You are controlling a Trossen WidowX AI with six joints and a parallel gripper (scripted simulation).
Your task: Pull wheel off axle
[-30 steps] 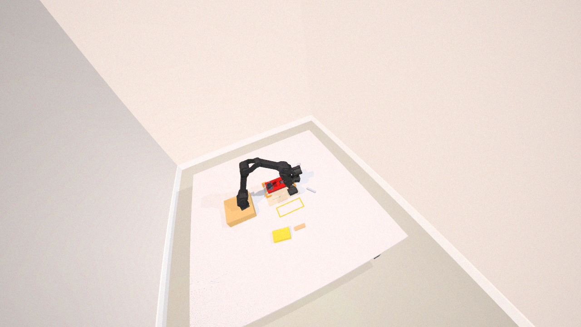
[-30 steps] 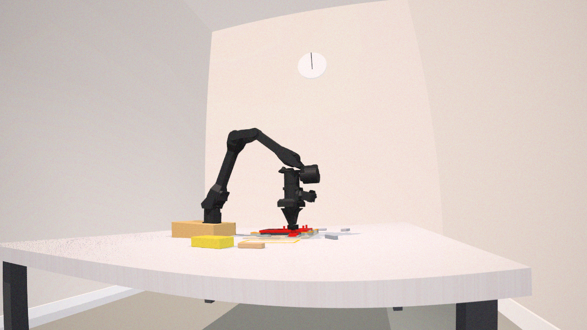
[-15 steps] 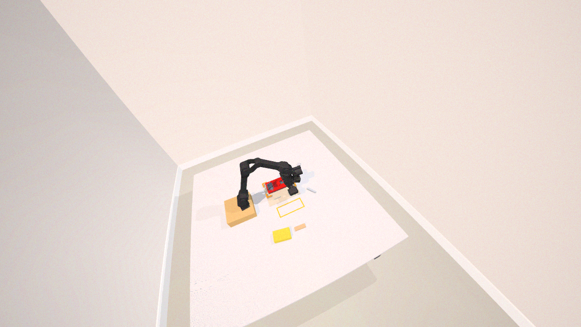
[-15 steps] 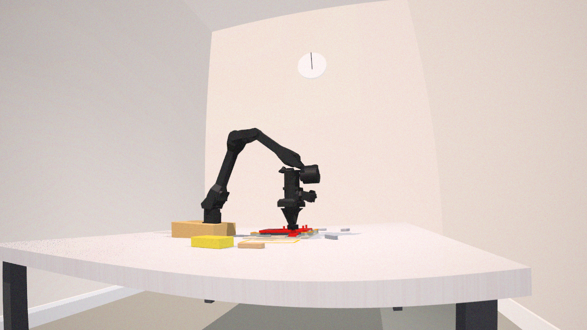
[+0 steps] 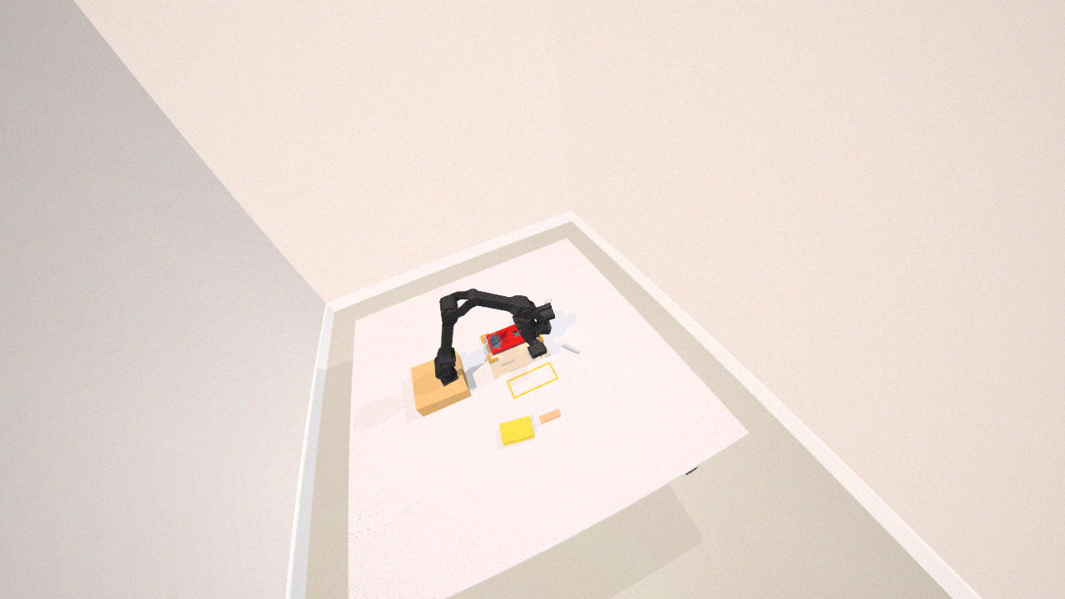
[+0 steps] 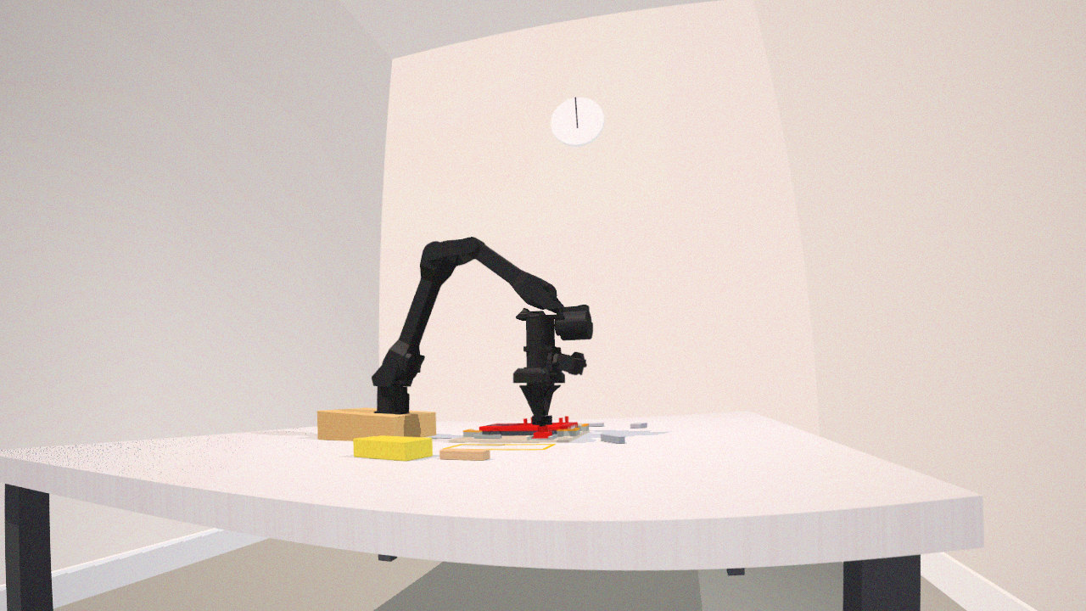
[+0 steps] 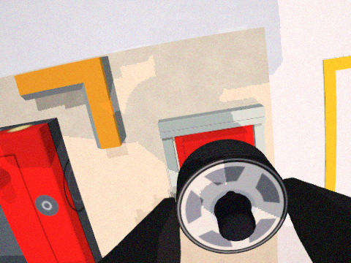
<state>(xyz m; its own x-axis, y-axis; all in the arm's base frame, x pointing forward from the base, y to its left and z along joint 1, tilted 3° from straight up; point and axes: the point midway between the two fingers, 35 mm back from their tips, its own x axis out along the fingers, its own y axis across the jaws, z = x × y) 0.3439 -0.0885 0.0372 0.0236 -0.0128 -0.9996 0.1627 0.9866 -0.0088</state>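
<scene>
My gripper tip is now right at the wheel. Round my gripper tip: yellow block 240 mm to the right, 220 mm behind, 30 mm below; grey piece 130 mm ahead, 70 mm to the right, 40 mm below; small tan block 260 mm to the right, 100 mm behind, 30 mm below.
</scene>
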